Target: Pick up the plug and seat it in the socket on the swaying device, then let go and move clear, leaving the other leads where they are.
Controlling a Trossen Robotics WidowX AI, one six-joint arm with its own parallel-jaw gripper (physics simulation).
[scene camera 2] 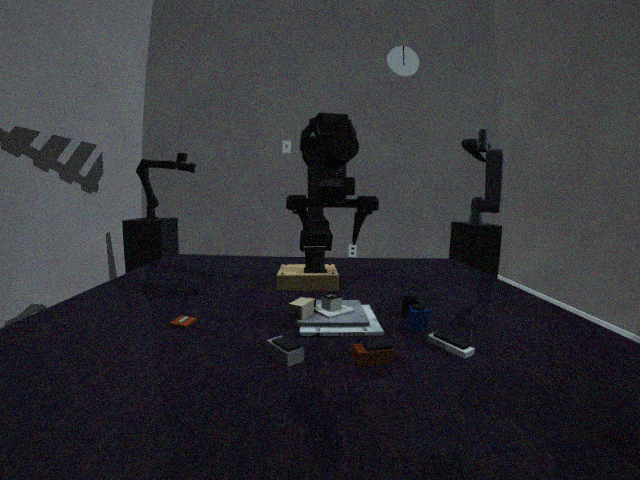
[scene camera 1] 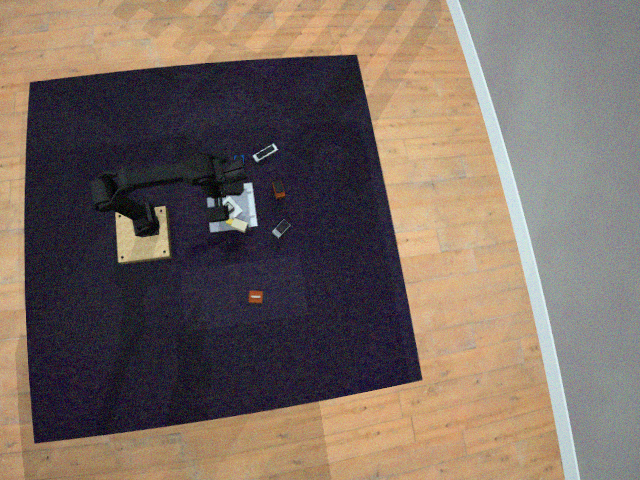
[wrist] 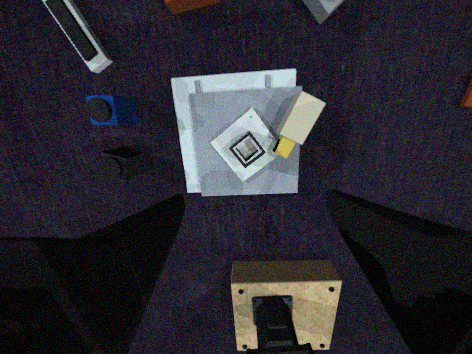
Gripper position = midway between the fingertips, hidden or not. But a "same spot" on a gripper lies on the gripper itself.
my gripper: scene camera 2; scene camera 1 220, 198; wrist
same spot on my gripper: (wrist: 98, 286) = (scene camera 2: 356, 215)
